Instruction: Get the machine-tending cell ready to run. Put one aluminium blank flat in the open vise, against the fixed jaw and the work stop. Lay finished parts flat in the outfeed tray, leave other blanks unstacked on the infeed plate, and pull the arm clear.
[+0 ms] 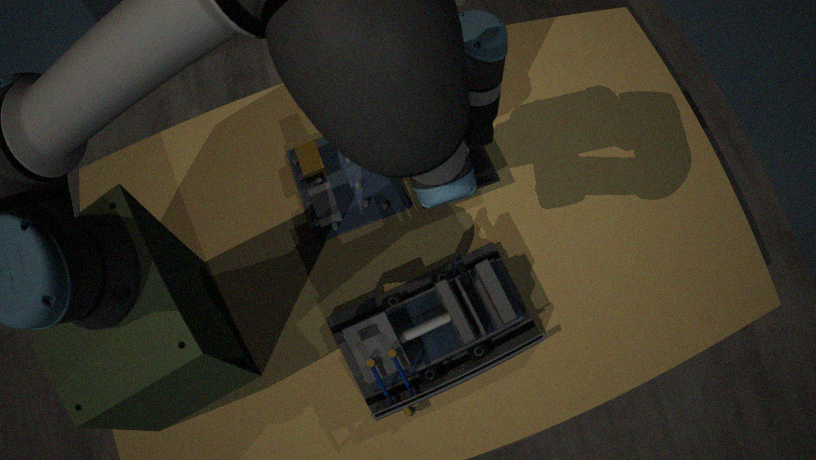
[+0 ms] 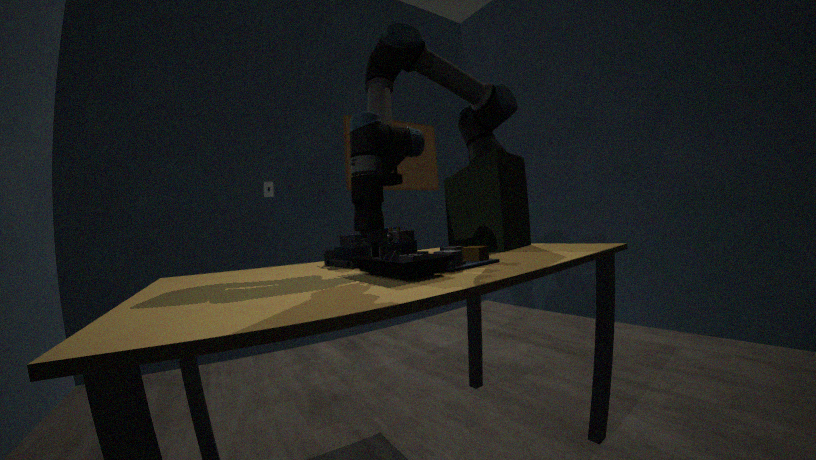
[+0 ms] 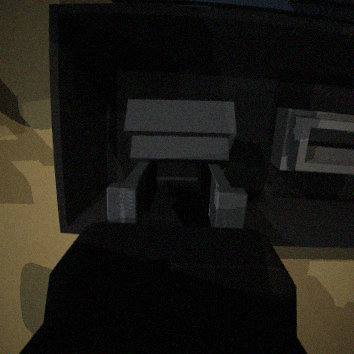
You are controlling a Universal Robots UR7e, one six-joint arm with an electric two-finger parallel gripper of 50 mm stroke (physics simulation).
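Places are measured from the arm's base along level axes (x back, y right, z up), in centimetres.
Pixels of known places: gripper, fingertip midpoint: (image 2: pixel 379 257) (image 3: pixel 178 173); arm's base at its link origin: (image 1: pixel 94 272) (image 2: pixel 489 162).
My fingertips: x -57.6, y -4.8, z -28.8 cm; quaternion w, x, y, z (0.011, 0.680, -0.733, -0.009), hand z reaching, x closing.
Observation:
For each thing: its middle in the pictures, then the offset to it from my fingertips. "pt": a spot on its surface instead.
- black outfeed tray at a spot on its surface: (image 3: pixel 55 150) pt dz +0.1, dx +1.7, dy +7.5 cm
- plain grey metal part at the middle of its body: (image 3: pixel 179 143) (image 2: pixel 385 257) dz -0.3, dx +1.8, dy -0.1 cm
- finished part at the middle of its body: (image 3: pixel 325 142) (image 2: pixel 411 263) dz -1.2, dx +1.5, dy -9.6 cm
- vise at the middle of its body: (image 1: pixel 436 328) (image 2: pixel 375 246) dz +0.8, dx +17.4, dy +25.5 cm
- blue infeed plate at the middle of its body: (image 1: pixel 345 177) dz -3.8, dx +18.9, dy -6.0 cm
- grey block at the middle of its body: (image 1: pixel 325 205) (image 2: pixel 452 252) dz -1.6, dx +24.1, dy -1.9 cm
- yellow block at the middle of its body: (image 1: pixel 310 161) (image 2: pixel 475 253) dz -1.6, dx +23.2, dy -10.8 cm
- white rod at the middle of its body: (image 1: pixel 424 327) dz +3.6, dx +19.2, dy +24.9 cm
My gripper (image 3: pixel 178 173) is low over the black outfeed tray (image 3: pixel 55 150) (image 1: pixel 490 171). Its fingers are part-way apart and hold a plain grey metal part (image 3: pixel 180 116), which spans wider than the fingertips; whether it is a blank or a finished part is unclear. A finished part (image 3: pixel 287 145) with a rectangular pocket lies flat in the tray, to the right of the gripper. The vise (image 1: pixel 456 311) stands at the front; I cannot make out a blank in it. The blue infeed plate (image 1: pixel 371 214) bears a grey block (image 1: pixel 324 200); the arm hides part of the plate.
A yellow block (image 1: pixel 309 158) (image 2: pixel 474 253) sits at the infeed plate's far left corner. A white rod (image 1: pixel 425 327) lies along the vise. Blue-handled pieces (image 1: pixel 401 374) stand at its left end. The green pedestal (image 1: pixel 171 320) (image 2: pixel 485 200) carries the arm. The arm crosses above the plate and tray.

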